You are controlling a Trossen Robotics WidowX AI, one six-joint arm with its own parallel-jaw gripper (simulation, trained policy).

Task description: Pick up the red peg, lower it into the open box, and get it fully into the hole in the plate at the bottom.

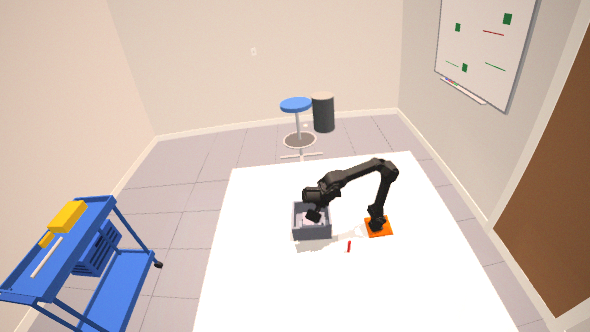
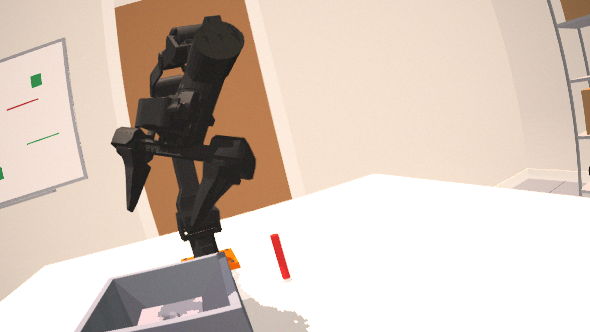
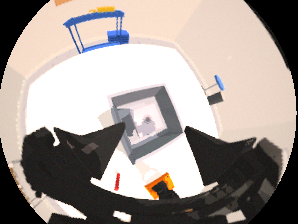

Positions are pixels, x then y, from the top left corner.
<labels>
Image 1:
grey box: 324, 231
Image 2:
my gripper: 159, 219
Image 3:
my gripper: 155, 127
grey box: 137, 149
plate: 149, 112
</labels>
